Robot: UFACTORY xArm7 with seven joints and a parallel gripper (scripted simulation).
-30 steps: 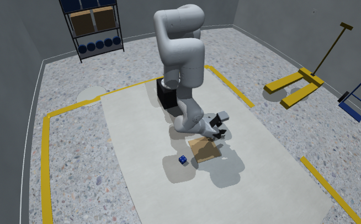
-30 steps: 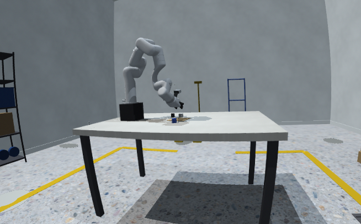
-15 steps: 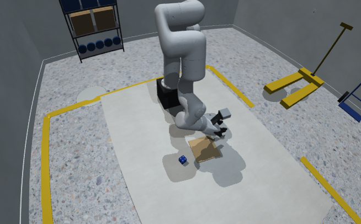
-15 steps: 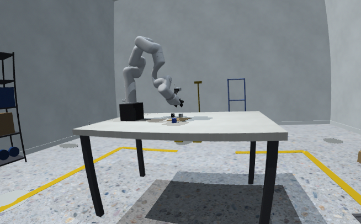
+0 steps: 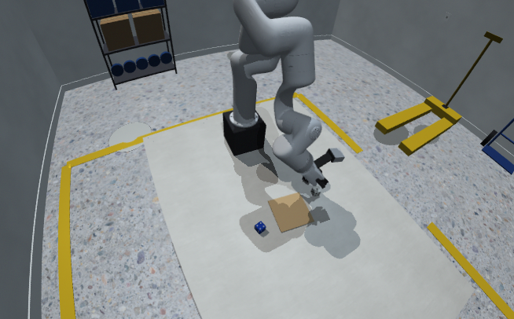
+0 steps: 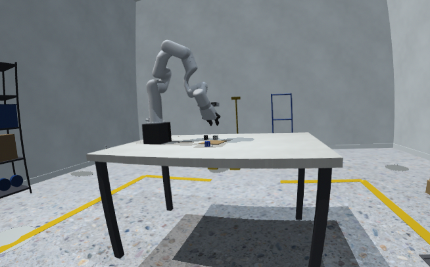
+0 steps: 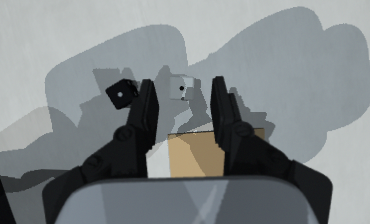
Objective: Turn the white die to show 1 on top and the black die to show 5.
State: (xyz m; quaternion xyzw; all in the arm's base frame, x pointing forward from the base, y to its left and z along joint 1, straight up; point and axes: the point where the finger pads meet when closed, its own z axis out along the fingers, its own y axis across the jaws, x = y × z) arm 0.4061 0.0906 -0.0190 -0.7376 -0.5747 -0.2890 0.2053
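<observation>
The white die is 11 cm below my hand and 2 cm to the left of it. Round my hand: black die 11 cm below, 7 cm behind, 3 cm to the left; blue die 27 cm to the right, 11 cm below, 1 cm ahead; tan mat 12 cm to the right, 12 cm below, 1 cm ahead.
</observation>
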